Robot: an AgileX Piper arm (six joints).
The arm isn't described. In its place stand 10 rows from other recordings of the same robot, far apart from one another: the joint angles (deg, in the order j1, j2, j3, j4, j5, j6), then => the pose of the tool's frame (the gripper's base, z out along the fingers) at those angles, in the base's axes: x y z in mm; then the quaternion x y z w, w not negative.
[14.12, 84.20, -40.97, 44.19, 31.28, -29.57] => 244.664, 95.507, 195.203, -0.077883, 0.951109, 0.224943, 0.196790
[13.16, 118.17, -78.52, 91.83, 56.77, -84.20] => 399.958, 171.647, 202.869, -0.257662, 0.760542, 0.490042, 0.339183
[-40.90, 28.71, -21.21, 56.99, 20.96, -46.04] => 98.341, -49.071, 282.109, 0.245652, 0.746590, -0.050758, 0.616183
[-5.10, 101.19, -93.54, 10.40, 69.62, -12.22] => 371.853, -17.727, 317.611, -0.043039, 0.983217, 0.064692, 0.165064
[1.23, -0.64, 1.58, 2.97, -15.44, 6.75] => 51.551, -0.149, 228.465, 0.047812, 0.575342, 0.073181, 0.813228
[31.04, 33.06, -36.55, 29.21, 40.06, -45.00] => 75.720, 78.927, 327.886, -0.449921, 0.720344, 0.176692, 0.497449
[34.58, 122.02, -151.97, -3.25, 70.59, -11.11] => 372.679, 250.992, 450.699, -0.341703, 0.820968, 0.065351, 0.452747
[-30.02, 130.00, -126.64, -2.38, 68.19, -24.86] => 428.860, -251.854, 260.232, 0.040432, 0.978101, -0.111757, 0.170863
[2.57, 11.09, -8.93, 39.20, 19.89, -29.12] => 65.364, 22.521, 229.853, -0.028081, 0.779492, 0.143232, 0.609170
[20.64, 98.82, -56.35, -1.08, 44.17, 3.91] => 287.783, 107.123, 171.009, -0.151283, 0.985777, 0.008608, 0.072687
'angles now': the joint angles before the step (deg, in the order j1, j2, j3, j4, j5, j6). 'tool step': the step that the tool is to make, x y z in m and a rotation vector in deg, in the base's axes. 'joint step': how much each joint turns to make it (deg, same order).
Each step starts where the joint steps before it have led.
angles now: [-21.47 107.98 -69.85 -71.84 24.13 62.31]
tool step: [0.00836 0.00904 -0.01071 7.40 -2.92 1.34]
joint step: [0.33 1.28 -0.35 8.92 -5.21 -3.06]
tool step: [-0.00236 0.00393 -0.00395 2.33 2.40 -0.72]
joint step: [0.36 0.00 0.00 8.75 1.74 -7.50]
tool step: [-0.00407 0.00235 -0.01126 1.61 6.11 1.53]
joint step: [0.00 0.87 0.00 10.11 2.89 -12.43]
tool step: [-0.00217 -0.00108 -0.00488 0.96 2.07 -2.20]
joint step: [0.00 0.65 -0.33 1.61 2.59 -0.23]
